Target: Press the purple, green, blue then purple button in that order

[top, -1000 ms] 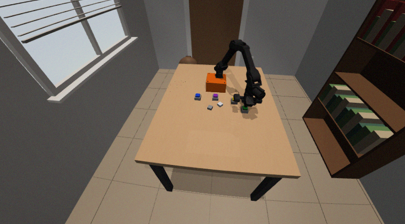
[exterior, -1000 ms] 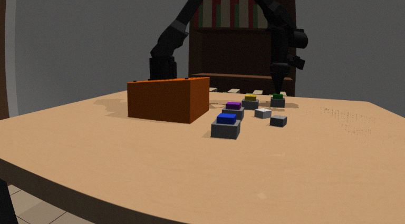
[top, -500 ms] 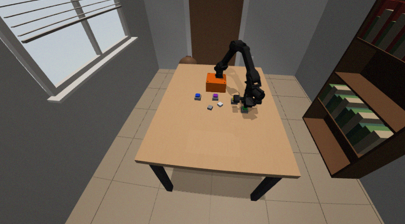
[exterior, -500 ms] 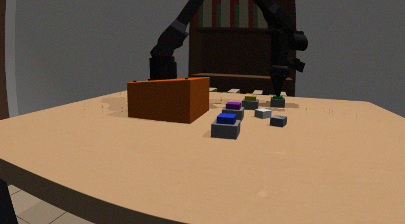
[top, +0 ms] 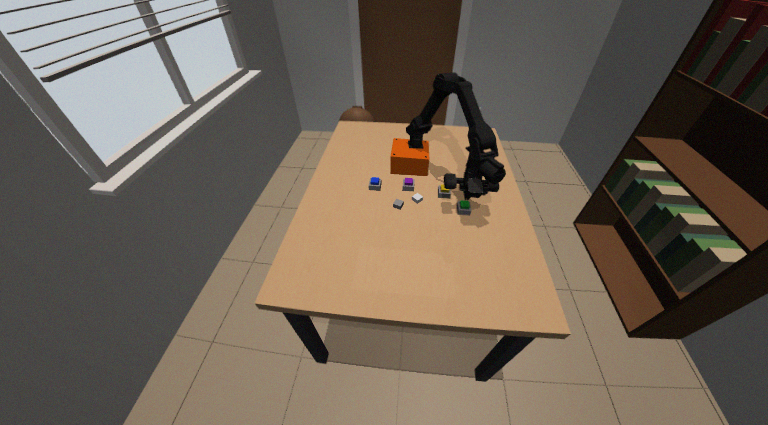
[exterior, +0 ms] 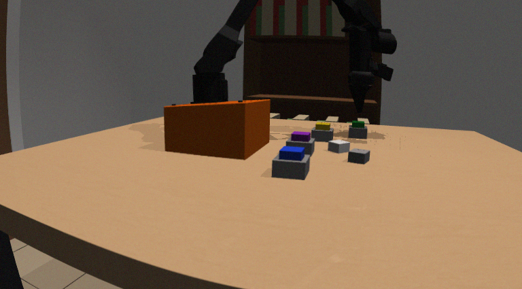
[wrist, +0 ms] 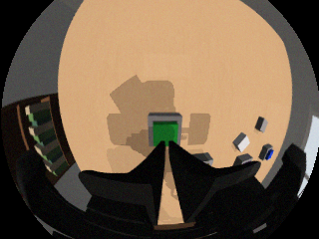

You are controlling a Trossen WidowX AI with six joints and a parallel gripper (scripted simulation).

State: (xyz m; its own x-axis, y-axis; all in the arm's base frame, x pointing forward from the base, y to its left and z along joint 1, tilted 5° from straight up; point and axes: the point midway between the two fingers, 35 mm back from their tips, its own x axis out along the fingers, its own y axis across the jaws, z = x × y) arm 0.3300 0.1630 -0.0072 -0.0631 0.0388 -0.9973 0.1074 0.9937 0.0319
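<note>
Right now the green button is 30 mm below my gripper tip. Round my gripper tip: purple button (140 mm behind, 200 mm to the right, 30 mm below); yellow button (90 mm behind, 60 mm to the right, 30 mm below); light grey block (60 mm behind, 170 mm to the right, 50 mm below).
</note>
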